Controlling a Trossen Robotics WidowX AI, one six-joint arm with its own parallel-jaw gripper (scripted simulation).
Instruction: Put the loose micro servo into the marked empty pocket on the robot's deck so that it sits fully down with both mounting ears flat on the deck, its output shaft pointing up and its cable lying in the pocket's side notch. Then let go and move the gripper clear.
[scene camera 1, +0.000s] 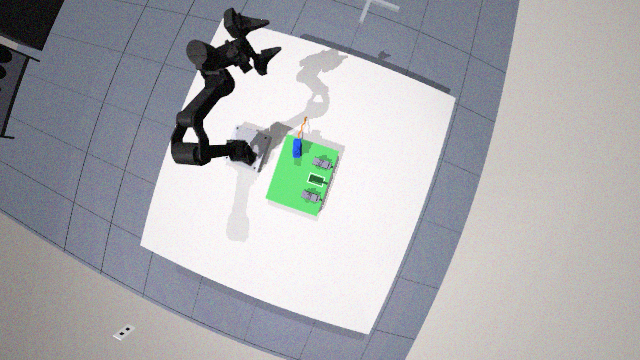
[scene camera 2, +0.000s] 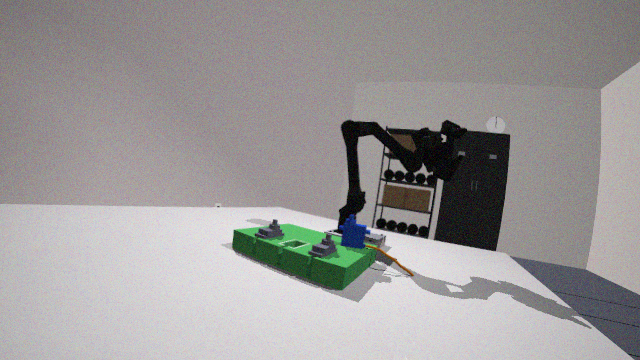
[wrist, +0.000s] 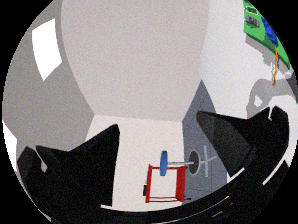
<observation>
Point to the gripper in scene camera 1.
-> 275, 35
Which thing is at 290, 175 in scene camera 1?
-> A green deck.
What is the gripper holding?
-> Nothing.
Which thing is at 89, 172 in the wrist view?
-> The gripper.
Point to the gripper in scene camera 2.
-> At 464, 142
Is the gripper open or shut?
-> Open.
</observation>
